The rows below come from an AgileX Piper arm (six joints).
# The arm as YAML. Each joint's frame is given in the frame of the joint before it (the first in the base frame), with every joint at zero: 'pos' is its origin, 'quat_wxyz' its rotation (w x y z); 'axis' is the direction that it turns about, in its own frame. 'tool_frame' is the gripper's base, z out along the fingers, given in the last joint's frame.
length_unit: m
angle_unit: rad
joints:
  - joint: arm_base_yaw
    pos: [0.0, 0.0, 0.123]
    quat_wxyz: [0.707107, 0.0, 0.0, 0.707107]
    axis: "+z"
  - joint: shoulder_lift
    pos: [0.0, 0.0, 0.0]
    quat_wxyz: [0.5, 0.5, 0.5, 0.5]
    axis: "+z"
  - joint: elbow
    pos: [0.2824, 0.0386, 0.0]
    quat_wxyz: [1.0, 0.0, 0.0, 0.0]
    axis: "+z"
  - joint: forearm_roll
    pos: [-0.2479, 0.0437, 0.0]
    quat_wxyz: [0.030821, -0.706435, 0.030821, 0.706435]
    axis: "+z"
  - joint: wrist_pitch
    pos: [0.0, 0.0, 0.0]
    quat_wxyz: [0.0, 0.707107, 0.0, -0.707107]
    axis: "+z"
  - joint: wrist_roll
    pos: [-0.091, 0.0, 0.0]
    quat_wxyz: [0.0, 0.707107, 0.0, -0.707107]
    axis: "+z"
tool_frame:
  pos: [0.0, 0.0, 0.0]
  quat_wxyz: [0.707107, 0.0, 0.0, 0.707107]
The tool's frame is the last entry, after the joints.
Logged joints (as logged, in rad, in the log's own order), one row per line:
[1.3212 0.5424 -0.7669 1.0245 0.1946 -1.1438]
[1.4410 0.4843 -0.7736 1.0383 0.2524 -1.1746]
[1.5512 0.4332 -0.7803 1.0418 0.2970 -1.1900]
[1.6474 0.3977 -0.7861 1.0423 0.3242 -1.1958]
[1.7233 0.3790 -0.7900 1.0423 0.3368 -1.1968]
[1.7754 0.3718 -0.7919 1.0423 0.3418 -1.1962]
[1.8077 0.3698 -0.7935 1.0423 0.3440 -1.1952]
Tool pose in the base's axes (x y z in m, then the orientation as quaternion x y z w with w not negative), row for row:
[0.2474 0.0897 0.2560 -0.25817 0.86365 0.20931 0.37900]
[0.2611 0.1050 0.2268 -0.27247 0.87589 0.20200 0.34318]
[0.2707 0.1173 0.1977 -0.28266 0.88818 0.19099 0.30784]
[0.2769 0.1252 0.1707 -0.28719 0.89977 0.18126 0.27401]
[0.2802 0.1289 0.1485 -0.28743 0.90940 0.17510 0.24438]
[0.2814 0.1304 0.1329 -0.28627 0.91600 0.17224 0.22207]
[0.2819 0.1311 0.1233 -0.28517 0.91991 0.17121 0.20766]
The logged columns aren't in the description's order. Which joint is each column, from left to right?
Columns, left to right: shoulder_lift, wrist_pitch, elbow, forearm_roll, arm_base_yaw, wrist_roll.
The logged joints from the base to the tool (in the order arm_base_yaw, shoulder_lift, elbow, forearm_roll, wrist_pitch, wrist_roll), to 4 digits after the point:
[0.1946 1.3212 -0.7669 1.0245 0.5424 -1.1438]
[0.2524 1.4410 -0.7736 1.0383 0.4843 -1.1746]
[0.2970 1.5512 -0.7803 1.0418 0.4332 -1.1900]
[0.3242 1.6474 -0.7861 1.0423 0.3977 -1.1958]
[0.3368 1.7233 -0.7900 1.0423 0.3790 -1.1968]
[0.3418 1.7754 -0.7919 1.0423 0.3718 -1.1962]
[0.3440 1.8077 -0.7935 1.0423 0.3698 -1.1952]

